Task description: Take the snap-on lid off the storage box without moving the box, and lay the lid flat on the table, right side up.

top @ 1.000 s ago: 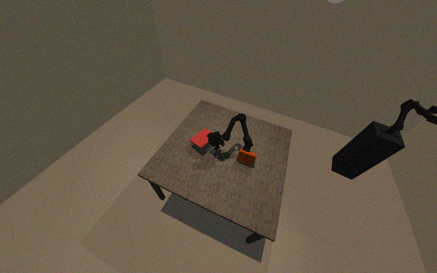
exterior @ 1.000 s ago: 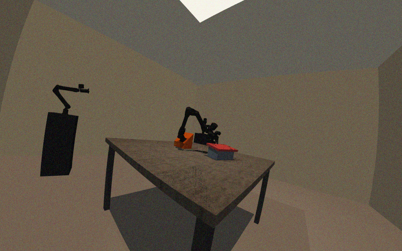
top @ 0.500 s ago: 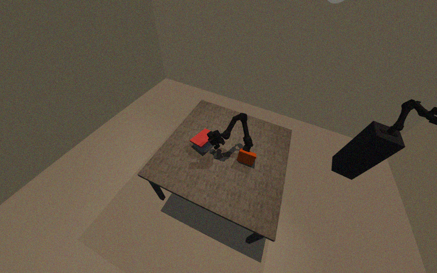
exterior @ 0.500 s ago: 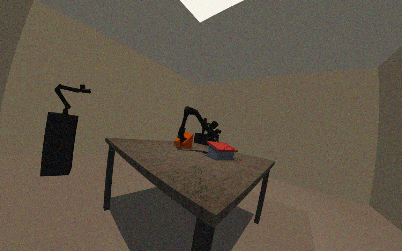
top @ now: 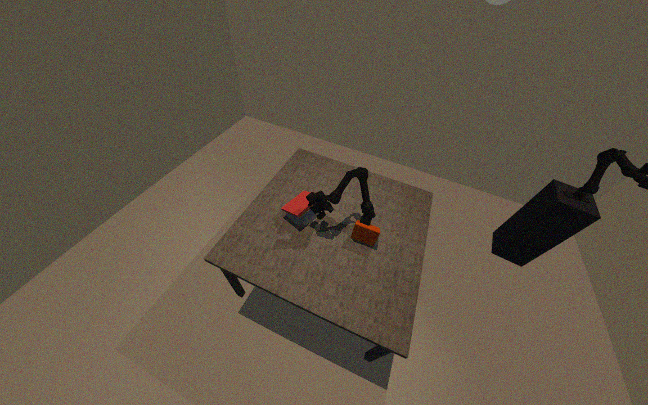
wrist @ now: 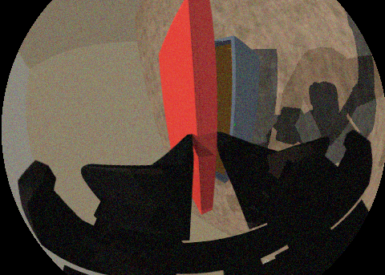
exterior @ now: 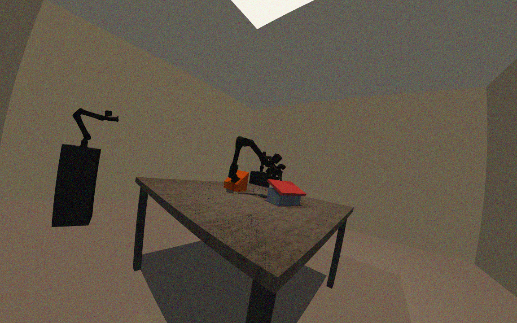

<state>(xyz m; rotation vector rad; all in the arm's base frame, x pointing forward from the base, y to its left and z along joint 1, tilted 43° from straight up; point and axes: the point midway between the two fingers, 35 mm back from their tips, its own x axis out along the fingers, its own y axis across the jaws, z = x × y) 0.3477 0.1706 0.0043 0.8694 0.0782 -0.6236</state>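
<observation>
Now: gripper tip 7 cm short of the lid, 2 cm above it and 1 cm to the left of it. From my gripper tip the other things lie so: blue-grey storage box 9 cm below, 6 cm ahead, 1 cm to the right.
</observation>
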